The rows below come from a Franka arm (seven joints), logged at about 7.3 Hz.
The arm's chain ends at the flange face. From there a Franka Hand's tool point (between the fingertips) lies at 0.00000 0.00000 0.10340 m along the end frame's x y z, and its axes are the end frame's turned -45 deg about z.
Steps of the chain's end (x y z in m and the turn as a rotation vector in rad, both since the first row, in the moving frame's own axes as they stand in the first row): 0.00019 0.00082 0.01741 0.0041 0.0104 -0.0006; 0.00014 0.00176 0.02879 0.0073 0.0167 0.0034; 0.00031 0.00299 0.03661 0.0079 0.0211 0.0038; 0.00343 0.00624 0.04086 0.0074 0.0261 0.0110; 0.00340 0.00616 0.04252 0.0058 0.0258 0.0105; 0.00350 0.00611 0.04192 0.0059 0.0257 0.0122
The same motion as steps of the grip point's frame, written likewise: 0.00061 0.00117 0.01740 -0.0045 0.0103 -0.0006; 0.00061 0.00203 0.02877 -0.0066 0.0170 0.0034; 0.00022 0.00330 0.03658 -0.0093 0.0205 0.0038; 0.00045 0.00822 0.04082 -0.0132 0.0237 0.0110; 0.00035 0.00823 0.04248 -0.0141 0.0223 0.0105; 0.00046 0.00826 0.04188 -0.0140 0.0223 0.0122
